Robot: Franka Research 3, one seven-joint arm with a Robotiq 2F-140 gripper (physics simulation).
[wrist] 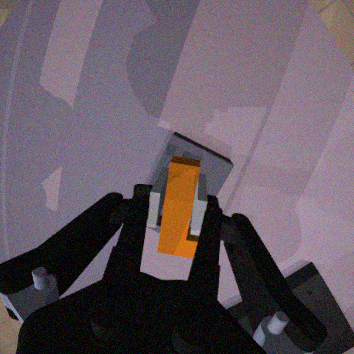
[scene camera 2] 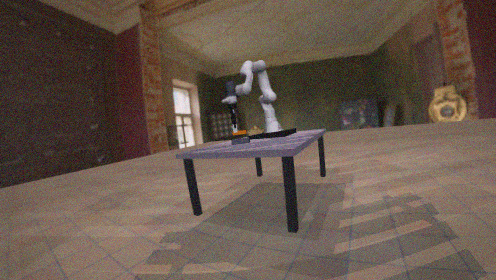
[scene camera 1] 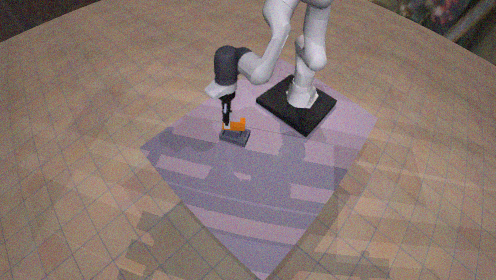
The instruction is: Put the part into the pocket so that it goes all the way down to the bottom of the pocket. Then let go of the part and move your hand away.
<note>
My gripper [wrist: 181,183] carries an orange L-shaped part [wrist: 174,237], clear of everything else.
</note>
